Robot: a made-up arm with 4 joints.
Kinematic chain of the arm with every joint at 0, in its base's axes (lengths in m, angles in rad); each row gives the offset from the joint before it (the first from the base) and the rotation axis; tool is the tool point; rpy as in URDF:
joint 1: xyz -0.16 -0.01 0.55 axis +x
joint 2: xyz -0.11 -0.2 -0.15 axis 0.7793 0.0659 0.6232
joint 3: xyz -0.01 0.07 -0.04 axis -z
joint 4: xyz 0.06 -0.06 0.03 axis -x
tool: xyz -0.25 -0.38 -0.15 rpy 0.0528 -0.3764 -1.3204
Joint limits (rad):
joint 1: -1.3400..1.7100
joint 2: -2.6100..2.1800
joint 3: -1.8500..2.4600
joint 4: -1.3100..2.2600
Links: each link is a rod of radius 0.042 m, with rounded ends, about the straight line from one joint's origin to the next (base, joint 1, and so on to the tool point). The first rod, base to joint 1, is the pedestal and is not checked.
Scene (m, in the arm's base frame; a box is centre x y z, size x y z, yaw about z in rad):
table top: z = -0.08
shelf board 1: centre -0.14 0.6 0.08 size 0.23 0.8 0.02 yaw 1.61
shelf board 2: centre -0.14 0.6 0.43 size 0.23 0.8 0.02 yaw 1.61
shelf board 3: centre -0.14 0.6 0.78 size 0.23 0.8 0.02 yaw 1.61
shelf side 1: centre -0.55 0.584 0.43 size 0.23 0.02 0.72 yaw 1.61
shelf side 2: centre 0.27 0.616 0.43 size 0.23 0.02 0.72 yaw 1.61
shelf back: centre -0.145 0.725 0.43 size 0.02 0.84 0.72 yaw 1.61
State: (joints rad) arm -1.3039 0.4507 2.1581 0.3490
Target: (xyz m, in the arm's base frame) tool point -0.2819 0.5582 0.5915
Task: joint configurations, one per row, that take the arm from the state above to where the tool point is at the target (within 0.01 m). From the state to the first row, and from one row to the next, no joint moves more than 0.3 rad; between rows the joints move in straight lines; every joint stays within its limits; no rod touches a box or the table.
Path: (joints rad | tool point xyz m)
1: -1.0061 0.2988 2.2185 0.4945 | -0.6215 0.1113 0.3640
2: -0.7083 0.1470 2.2789 0.6401 | -0.5454 0.2002 0.3771
3: -0.4105 -0.0049 2.3392 0.7856 | -0.4590 0.2744 0.4270
4: -0.1128 -0.1567 2.3996 0.9312 | -0.3665 0.3184 0.5038
5: 0.1850 -0.3086 2.4600 1.0767 | -0.2727 0.3229 0.5915
6: 0.4441 -0.3534 2.4408 0.7921 | -0.2951 0.3830 0.5727
7: 0.7032 -0.3982 2.4217 0.5074 | -0.3040 0.4450 0.5654
8: 0.9623 -0.4430 2.4025 0.2228 | -0.2993 0.5049 0.5715
9: 1.2214 -0.4878 2.3834 -0.0618 | -0.2819 0.5582 0.5915

